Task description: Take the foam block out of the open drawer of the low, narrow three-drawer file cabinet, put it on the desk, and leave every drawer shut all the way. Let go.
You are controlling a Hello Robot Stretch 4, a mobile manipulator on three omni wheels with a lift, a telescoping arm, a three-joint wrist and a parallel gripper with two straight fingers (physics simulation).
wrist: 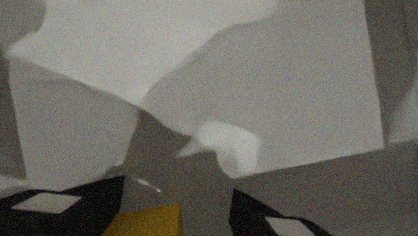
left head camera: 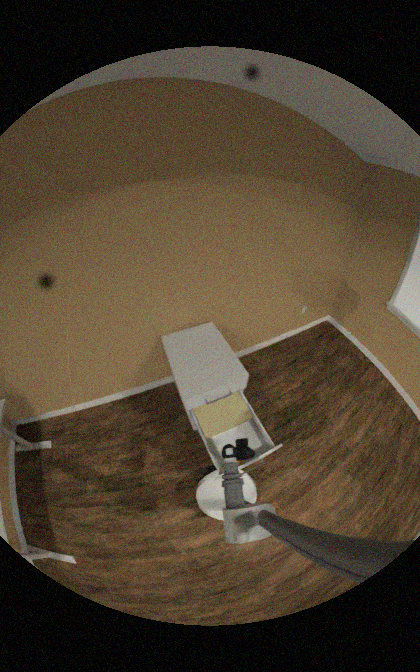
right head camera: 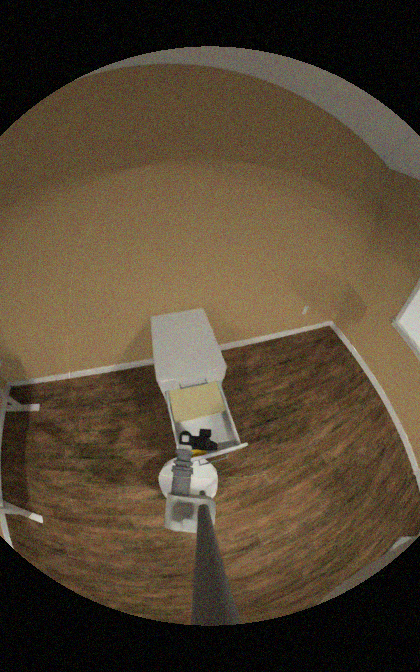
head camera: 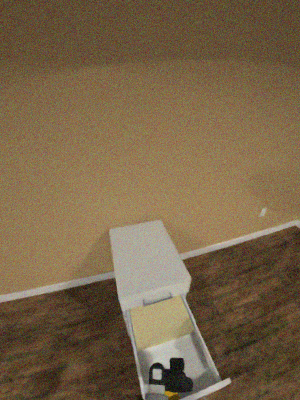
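The low file cabinet (head camera: 150,260) (left head camera: 205,357) (right head camera: 187,345) stands against the wall. A drawer (head camera: 212,390) (left head camera: 265,454) (right head camera: 225,450) below its shut top drawer is pulled far out. A yellow foam block (head camera: 171,395) (right head camera: 198,452) (wrist: 147,221) shows at the drawer's front end, mostly hidden by the gripper. My gripper (head camera: 172,377) (left head camera: 241,449) (right head camera: 200,440) (wrist: 177,199) is open over the front of the drawer. In the wrist view the block shows low between the spread fingers, nearer the left one. Contact cannot be told.
A pale yellow panel (head camera: 162,320) (left head camera: 222,414) (right head camera: 197,401) covers the back of the open drawer. White legs (left head camera: 50,555) (right head camera: 22,512) of a piece of furniture show at the left. A round white thing (left head camera: 207,495) (right head camera: 205,482) is below my wrist, just in front of the drawer.
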